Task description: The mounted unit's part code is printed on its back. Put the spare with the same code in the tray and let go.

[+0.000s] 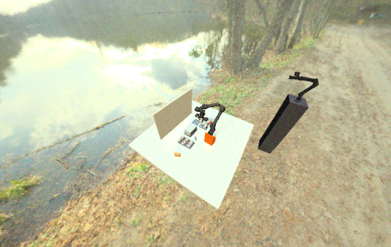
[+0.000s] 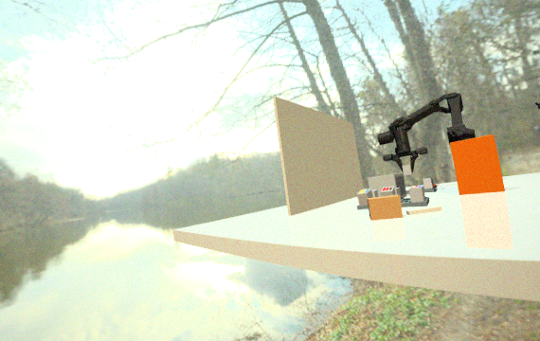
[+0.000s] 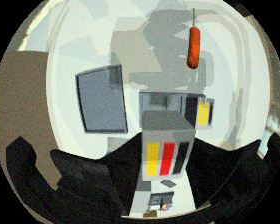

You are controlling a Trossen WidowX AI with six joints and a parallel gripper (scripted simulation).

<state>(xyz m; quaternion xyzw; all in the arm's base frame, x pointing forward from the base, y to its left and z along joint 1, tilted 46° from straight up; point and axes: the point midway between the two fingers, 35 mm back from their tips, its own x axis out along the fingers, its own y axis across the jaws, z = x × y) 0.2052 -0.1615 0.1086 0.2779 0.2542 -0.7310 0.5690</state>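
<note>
My gripper tip is now 10 cm short of the grey-blue tray, 9 cm above it and 3 cm to the left of it. Round my gripper tip: grey mounted unit (18 cm to the left, 8 cm ahead, 5 cm below); thin stick (53 cm to the left, 9 cm below, 3 cm behind); tan upright panel (32 cm ahead, 14 cm to the left, 13 cm above).
</note>
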